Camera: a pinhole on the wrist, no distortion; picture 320 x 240 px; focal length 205.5 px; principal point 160.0 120.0 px. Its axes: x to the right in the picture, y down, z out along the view. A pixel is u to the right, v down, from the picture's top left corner.
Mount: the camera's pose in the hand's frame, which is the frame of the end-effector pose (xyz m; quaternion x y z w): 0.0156 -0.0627 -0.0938 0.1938 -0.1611 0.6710 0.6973
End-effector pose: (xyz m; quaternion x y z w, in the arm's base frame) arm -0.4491 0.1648 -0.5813 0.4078 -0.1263 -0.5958 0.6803
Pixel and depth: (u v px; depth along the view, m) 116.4 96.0 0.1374
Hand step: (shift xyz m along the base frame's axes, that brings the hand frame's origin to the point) -0.1082 -0.0300 -0.1135
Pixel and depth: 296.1 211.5 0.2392
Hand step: -0.1762 -0.0100 0.1221
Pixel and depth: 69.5 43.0 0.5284
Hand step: -0.4769 -0.2780 -0.2866
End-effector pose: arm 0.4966 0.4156 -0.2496 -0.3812 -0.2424 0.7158 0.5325
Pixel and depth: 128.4 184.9 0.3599
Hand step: 0.0156 0.0180 0.3568
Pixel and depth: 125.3 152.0 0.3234
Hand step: 0.0251 0.0693 0.3056
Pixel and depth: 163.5 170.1 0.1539
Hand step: 0.0447 0.0295 0.1318
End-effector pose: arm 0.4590 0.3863 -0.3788 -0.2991 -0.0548 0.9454 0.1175
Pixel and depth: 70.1 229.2 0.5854
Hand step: 0.1547 0.4613 0.5089
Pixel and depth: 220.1 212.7 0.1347
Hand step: 0.0213 0.0779 0.0749
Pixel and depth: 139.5 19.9 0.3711
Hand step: -0.2287 0.3167 0.0991
